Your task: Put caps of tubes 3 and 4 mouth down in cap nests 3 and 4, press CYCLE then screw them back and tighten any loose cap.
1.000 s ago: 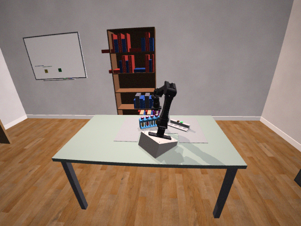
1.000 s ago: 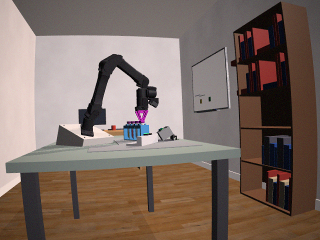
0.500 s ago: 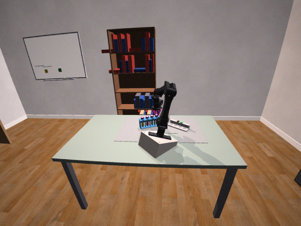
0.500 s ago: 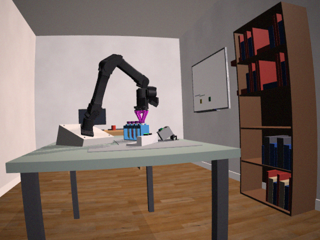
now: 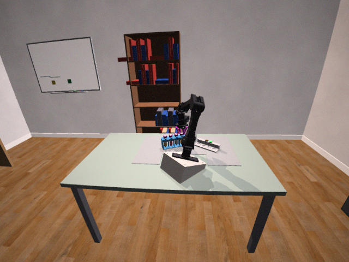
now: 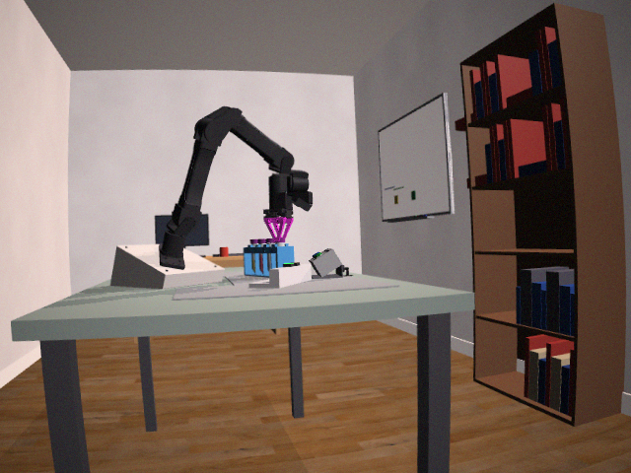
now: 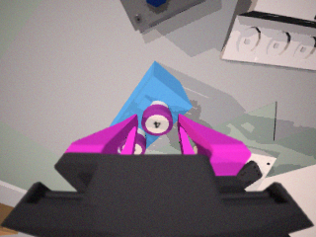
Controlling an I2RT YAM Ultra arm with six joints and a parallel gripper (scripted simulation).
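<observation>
Right now my hand is right at the purple cap. Also, from my hand: grey key desk: 100 mm ahead, 90 mm to the right, 60 mm below; blue cycle key: 90 mm ahead, 70 mm to the right, 50 mm below; green ready key: 80 mm ahead, 110 mm to the right, 50 mm below.
</observation>
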